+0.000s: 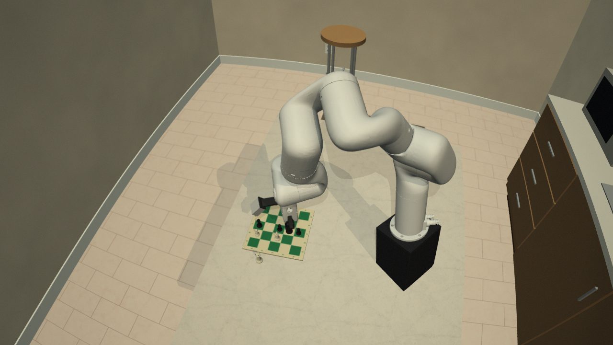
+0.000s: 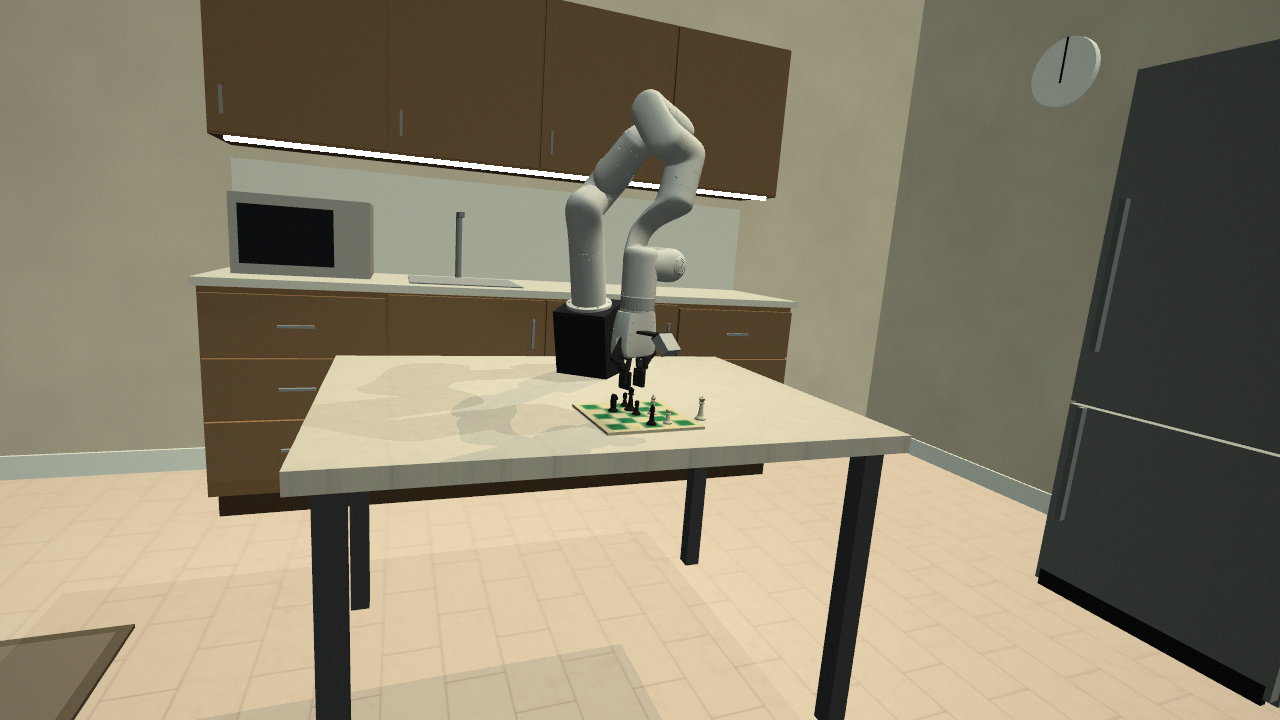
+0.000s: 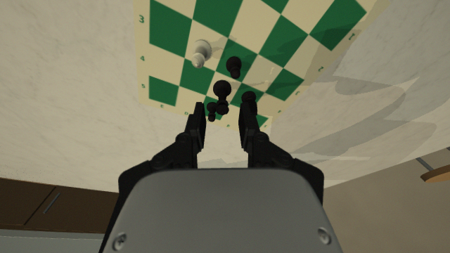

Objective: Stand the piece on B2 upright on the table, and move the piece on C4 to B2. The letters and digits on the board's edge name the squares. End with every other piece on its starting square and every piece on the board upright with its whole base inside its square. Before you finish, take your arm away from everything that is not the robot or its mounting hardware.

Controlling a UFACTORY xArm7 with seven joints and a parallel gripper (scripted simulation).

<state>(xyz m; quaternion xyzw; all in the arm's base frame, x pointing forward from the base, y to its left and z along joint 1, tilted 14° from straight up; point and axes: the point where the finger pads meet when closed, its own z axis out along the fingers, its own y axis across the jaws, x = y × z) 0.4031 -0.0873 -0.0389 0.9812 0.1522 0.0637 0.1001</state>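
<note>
My hand is 50 mm above the black chess piece. Also, from my hand: chessboard: 70 mm below, 40 mm ahead, 10 mm to the right; then black piece: 110 mm ahead, 50 mm below, 10 mm to the right.
</note>
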